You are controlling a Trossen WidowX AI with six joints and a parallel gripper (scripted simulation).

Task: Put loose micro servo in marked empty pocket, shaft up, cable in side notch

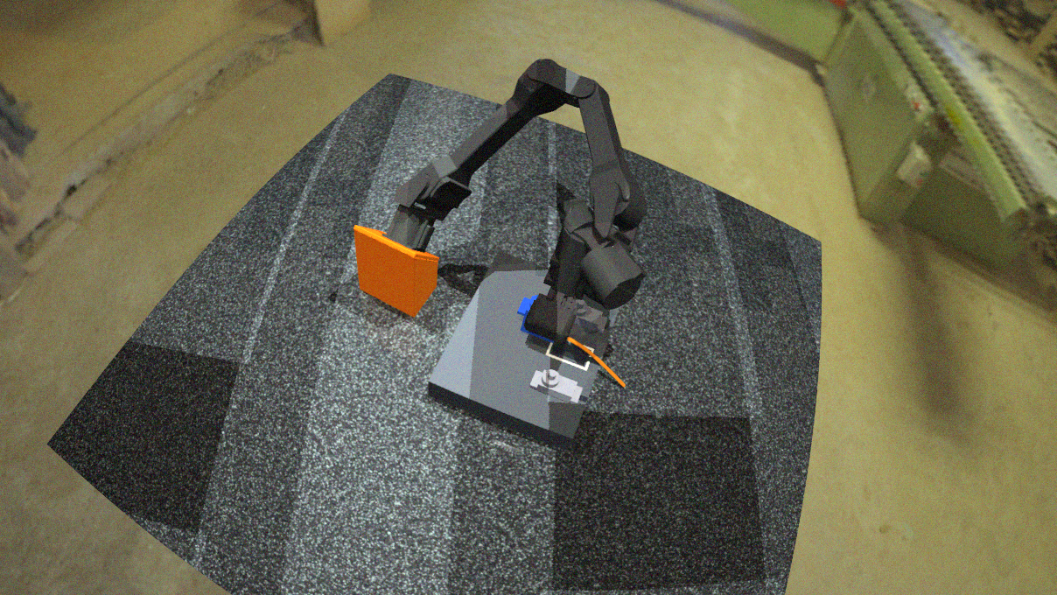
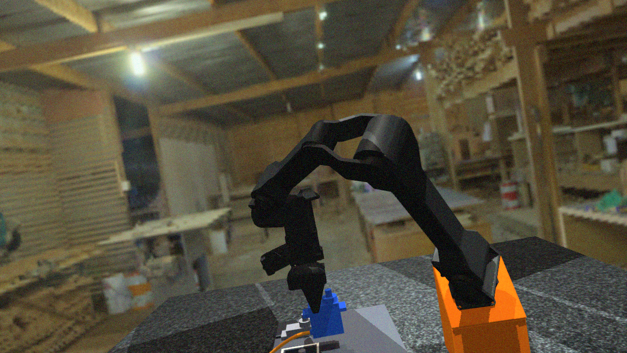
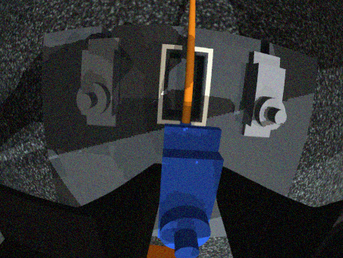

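My gripper tip is 10 cm above the grey deck, 6 cm past it and 1 cm to the left of it.
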